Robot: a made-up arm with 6 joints.
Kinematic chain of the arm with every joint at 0, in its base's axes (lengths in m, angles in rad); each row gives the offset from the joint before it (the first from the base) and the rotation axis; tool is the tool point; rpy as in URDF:
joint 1: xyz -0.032 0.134 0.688 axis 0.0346 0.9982 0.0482
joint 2: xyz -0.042 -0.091 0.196 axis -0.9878 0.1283 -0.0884
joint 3: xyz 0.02 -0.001 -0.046 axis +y
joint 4: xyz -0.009 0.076 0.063 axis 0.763 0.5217 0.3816
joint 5: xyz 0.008 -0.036 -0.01 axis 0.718 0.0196 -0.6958
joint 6: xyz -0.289 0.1 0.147 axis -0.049 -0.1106 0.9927
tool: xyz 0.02 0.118 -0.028 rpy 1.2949 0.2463 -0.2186
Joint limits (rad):
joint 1: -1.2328..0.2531
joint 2: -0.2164..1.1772
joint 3: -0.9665..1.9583
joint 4: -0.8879..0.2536
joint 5: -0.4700..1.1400
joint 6: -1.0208..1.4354
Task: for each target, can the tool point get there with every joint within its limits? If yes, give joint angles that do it. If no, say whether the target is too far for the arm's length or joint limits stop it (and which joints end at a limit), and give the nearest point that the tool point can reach.
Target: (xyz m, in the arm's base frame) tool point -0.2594 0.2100 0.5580
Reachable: yes | joints -0.1946 0.8709 -0.2234 -0.5363 -0.0182 -0.0838
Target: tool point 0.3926 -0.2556 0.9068
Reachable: no: joint limits stop it (at a limit: joint 2, joint 3, joint 4, joint 5) | nearest point 0.2800 -0.0815 0.8509 | short by 0.215 m
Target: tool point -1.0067 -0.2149 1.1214
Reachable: no: too far | nearest point -0.5796 0.0032 0.9357 | short by 0.514 m
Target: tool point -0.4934 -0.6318 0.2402
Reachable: no: too far | nearest point -0.3096 -0.1877 0.4207 | short by 0.513 m
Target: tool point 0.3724 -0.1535 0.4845
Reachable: no: joint limits stop it (at a limit: joint 1, joint 2, joint 3, joint 4, joint 5) | nearest point 0.3134 -0.0601 0.5572 | short by 0.132 m
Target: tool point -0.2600 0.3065 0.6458
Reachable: yes | joints -0.6557 0.6993 0.1946 -0.2713 -0.1866 -0.5946
